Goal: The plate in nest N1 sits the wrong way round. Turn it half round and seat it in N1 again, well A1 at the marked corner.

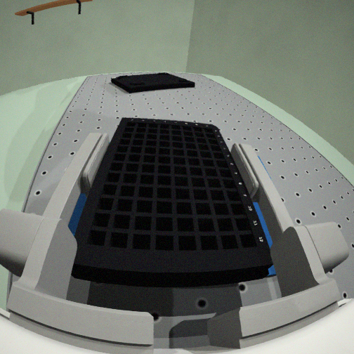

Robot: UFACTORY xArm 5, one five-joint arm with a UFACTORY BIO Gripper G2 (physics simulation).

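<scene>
My gripper (170,166) is shut on the black plate, with one finger against each long side. The plate (165,257) lies level between the fingers, its grid of square wells facing up. Small numbers run down its right edge, with 10, 11 and 12 at the near end; small marks line its far edge. Its far right corner looks cut off. A blue nest (77,214) shows under the plate at both sides; its label and marked corner are hidden. Whether the plate touches the nest cannot be told.
A grey board with holes (300,175) lies under the plate and the nest. Another flat black item (152,82) lies on the board, beyond the plate's far end. Green walls rise behind, with a wooden shelf (55,6) at the upper left.
</scene>
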